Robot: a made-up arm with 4 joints. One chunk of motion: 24 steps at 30 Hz.
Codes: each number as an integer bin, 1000 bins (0 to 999) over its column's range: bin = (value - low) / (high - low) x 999, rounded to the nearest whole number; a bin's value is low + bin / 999 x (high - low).
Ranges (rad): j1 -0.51..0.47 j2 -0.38..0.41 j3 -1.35..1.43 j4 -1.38..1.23
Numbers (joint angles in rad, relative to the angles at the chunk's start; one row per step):
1: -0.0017 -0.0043 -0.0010 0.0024
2: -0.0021 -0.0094 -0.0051 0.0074
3: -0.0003 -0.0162 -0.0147 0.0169
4: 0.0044 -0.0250 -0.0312 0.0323
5: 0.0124 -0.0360 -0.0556 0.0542
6: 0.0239 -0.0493 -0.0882 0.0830
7: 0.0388 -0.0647 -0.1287 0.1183
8: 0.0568 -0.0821 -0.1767 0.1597
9: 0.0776 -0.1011 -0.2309 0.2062
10: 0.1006 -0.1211 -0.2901 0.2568
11: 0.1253 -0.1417 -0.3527 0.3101
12: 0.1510 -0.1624 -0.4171 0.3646
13: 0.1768 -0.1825 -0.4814 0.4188
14: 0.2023 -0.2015 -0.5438 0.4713
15: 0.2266 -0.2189 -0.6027 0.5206
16: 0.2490 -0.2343 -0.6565 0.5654
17: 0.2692 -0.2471 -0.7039 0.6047
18: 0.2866 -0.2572 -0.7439 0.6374
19: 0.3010 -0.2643 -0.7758 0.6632
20: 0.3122 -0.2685 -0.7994 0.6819
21: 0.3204 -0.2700 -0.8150 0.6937
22: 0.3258 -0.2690 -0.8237 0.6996
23: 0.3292 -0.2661 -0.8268 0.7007
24: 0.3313 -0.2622 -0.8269 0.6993
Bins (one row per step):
1: 518 475 485 529
2: 518 469 483 531
3: 520 460 480 535
4: 524 449 474 541
5: 533 435 465 549
6: 544 418 453 560
7: 559 399 439 573
8: 578 377 422 589
9: 599 353 402 607
10: 622 327 381 626
11: 648 301 358 647
12: 674 275 335 668
13: 700 250 312 689
14: 726 226 290 709
15: 751 204 269 727
16: 774 184 249 745
17: 794 168 232 760
18: 812 155 218 772
19: 827 146 206 782
20: 838 141 198 789
21: 846 139 192 794
22: 852 140 189 796
23: 855 144 188 796
24: 858 149 188 796

